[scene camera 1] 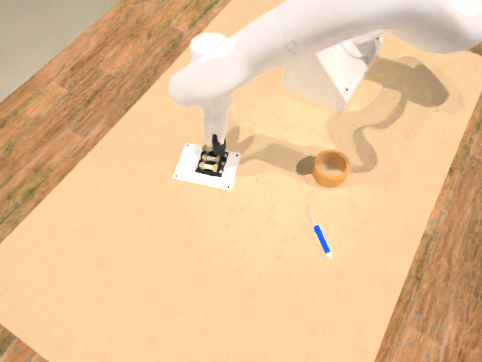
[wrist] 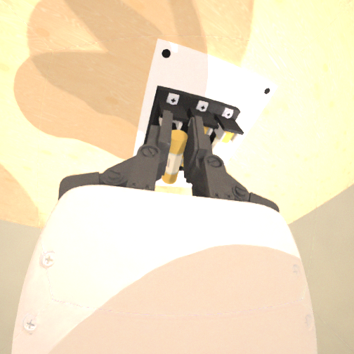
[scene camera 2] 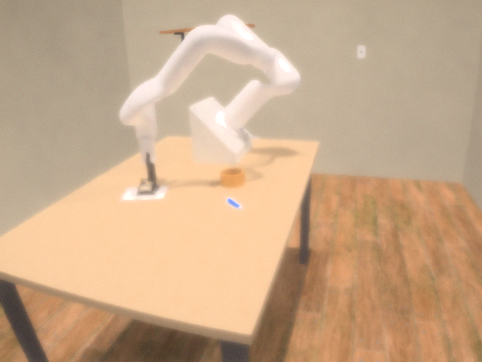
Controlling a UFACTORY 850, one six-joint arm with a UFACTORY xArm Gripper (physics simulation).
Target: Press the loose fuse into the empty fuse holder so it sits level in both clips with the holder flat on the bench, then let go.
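Observation:
My gripper (scene camera 1: 218,148) (scene camera 2: 153,183) (wrist: 178,128) is shut on the loose fuse (wrist: 173,159), a pale tube with brass end caps, at the back row of the black fuse holder (scene camera 1: 221,168) (scene camera 2: 146,190) (wrist: 189,98). In the wrist view the fuse lies lengthwise between the fingers, with its far cap near the metal clip of the leftmost row. Whether it touches or sits in the clips cannot be told; the fingers hide part of the row. Two other fuses (scene camera 1: 210,157) (scene camera 1: 208,166) sit in the remaining rows. The holder's white base plate (scene camera 1: 185,166) (scene camera 2: 131,194) (wrist: 231,80) appears flat on the bench.
An orange ring (scene camera 1: 331,178) (scene camera 2: 232,180) stands on the bench (scene camera 1: 200,260) (scene camera 2: 150,240), to the right of the holder. A blue-handled screwdriver (scene camera 1: 322,240) (scene camera 2: 233,203) lies nearer the front. A white angled block (scene camera 1: 312,82) (scene camera 2: 212,137) stands under the arm, behind the ring.

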